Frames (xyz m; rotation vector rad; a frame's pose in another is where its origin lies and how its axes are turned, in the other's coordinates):
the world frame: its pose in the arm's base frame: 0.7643 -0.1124 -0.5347 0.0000 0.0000 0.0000
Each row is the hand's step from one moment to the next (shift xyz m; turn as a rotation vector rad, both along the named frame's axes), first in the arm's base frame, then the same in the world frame.
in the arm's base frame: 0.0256 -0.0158 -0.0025 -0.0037 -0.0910 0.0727
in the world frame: 0.0256 -0.0158 -0.0025 -0.0037 -0.0910 0.0727
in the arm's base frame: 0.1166 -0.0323 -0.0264 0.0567 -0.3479 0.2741
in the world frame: 0.1166 -0.0323 -0.0264 0.0567 -0.3479 0.2741
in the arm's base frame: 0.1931 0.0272 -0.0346 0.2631 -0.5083 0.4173
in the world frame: 0.1931 0.0272 -0.0346 0.2631 -0.5083 0.4173
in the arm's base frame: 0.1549 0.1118 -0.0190 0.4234 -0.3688 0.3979
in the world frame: 0.1549 0.1118 -0.0190 0.4234 -0.3688 0.3979
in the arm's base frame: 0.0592 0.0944 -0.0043 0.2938 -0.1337 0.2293
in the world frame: 0.0592 0.0944 -0.0043 0.2938 -0.1337 0.2293
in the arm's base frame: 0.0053 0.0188 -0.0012 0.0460 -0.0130 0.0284
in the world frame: 0.0053 0.0188 -0.0012 0.0460 -0.0130 0.0284
